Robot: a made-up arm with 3 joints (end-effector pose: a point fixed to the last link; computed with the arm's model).
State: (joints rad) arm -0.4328 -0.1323 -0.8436
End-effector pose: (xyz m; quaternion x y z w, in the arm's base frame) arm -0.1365 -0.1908 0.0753 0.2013 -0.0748 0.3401 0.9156
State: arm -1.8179 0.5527 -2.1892
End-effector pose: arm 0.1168 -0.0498 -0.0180 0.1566 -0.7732 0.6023 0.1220
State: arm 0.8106 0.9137 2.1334
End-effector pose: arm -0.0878 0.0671 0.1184 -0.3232 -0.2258 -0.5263 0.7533
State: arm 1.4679 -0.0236 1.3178
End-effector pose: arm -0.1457 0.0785 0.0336 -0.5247 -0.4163 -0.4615 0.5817
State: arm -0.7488 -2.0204 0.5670
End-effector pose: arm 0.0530 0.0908 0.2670 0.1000 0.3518 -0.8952 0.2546
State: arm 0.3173 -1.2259 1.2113
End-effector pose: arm -0.0136 0.1747 0.1025 -0.0545 -0.1483 -0.9268 0.3406
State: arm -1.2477 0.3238 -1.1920
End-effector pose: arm 0.0026 -0.1358 -0.0926 0.4243 -0.4016 0.5579 0.5895
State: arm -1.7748 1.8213 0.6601
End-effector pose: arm 0.0635 -0.0339 -0.1133 0.6484 -0.4254 0.3464 0.5280
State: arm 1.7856 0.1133 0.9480
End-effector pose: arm -0.1834 0.0722 0.0716 -0.7120 -0.3157 -0.2542 0.5734
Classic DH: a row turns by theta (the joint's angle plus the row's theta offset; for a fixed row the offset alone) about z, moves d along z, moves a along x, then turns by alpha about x. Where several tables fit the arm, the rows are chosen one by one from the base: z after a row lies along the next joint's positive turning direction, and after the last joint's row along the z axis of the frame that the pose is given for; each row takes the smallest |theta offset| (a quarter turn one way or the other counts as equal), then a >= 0, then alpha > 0; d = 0 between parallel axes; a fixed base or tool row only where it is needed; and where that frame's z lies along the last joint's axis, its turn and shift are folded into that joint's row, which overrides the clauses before.
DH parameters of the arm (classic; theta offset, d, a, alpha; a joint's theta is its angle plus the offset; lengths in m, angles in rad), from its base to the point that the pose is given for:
base (fixed): -1.5708 0.083 0 1.5708
joint 1: 0 0.004 0.001 -1.5708
joint 2: -0.7938 0 0.0841 3.1416
joint 3: 0.3991 0 0.1409 3.1416
tool (fixed): 2.7637 0.073 0 0

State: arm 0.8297 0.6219 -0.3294
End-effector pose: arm -0.0521 -0.0951 0.2951 -0.3583 0.1846 0.4191 0.8136
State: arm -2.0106 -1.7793 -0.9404
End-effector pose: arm -0.1755 -0.1225 0.1719 0.7711 0.3439 -0.2182 0.4894
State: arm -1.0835 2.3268 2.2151
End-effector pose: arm -0.0443 -0.0975 0.0549 0.5148 -0.0288 0.0478 0.8555
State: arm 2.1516 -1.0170 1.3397
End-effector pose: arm -0.0298 -0.0204 -0.0811 -0.3365 -0.8131 -0.4389 0.1817
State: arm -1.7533 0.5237 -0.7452
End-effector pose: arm -0.0157 -0.0314 -0.1491 0.6190 -0.4556 0.3792 0.5152
